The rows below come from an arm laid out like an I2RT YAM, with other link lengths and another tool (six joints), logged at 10 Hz.
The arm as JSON. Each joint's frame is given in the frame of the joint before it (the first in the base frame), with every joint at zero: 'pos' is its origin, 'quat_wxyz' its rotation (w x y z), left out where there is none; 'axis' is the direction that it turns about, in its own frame. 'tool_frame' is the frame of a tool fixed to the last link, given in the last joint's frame.
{
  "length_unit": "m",
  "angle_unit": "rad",
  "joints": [
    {
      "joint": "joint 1",
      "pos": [
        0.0,
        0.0,
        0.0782
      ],
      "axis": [
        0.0,
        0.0,
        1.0
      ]
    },
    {
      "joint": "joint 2",
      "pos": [
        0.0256,
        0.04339,
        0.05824
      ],
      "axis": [
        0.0,
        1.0,
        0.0
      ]
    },
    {
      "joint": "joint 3",
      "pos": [
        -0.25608,
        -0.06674,
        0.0
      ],
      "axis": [
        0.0,
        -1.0,
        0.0
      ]
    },
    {
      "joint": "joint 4",
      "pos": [
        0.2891,
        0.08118,
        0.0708
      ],
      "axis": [
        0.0,
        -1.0,
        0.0
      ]
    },
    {
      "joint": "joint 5",
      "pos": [
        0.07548,
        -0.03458,
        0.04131
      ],
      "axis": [
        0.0,
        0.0,
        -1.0
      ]
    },
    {
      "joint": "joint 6",
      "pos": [
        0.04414,
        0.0,
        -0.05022
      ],
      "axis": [
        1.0,
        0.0,
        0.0
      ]
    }
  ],
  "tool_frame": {
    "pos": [
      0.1,
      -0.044,
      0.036
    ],
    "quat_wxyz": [
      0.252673,
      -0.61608,
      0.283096,
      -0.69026
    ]
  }
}
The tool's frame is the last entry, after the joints.
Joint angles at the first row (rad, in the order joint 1, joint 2, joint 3, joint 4, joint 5, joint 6):
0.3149 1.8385 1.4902 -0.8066 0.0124 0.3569
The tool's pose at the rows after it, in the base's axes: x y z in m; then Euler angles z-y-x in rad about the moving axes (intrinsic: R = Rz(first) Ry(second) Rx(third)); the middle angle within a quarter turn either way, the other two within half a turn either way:
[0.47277 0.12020 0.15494 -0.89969 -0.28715 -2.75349]
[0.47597 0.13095 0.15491 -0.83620 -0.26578 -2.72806]
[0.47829 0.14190 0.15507 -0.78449 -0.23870 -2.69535]
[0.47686 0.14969 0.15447 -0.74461 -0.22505 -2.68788]
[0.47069 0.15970 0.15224 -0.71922 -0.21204 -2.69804]
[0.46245 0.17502 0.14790 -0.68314 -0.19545 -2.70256]
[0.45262 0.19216 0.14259 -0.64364 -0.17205 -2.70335]
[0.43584 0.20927 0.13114 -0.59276 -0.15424 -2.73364]
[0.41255 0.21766 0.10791 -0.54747 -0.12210 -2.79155]
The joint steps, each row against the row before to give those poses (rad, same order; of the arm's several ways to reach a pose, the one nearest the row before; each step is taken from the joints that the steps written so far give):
0.0000 0.0000 0.0001 0.0015 -0.0011 -0.0016
0.0004 0.0000 -0.0001 0.0137 -0.0554 -0.0518
0.0000 0.0000 0.0000 0.0141 -0.0598 -0.0382
0.0057 0.0000 0.0001 -0.0030 -0.0294 -0.0259
0.0210 0.0008 -0.0005 -0.0137 -0.0069 0.0007
0.0309 0.0000 -0.0091 -0.0027 -0.0130 0.0012
0.0336 0.0000 -0.0118 0.0000 -0.0206 0.0027
0.0461 0.0000 -0.0271 -0.0076 -0.0004 0.0003
0.0386 0.0000 -0.0596 -0.0061 0.0016 0.0008

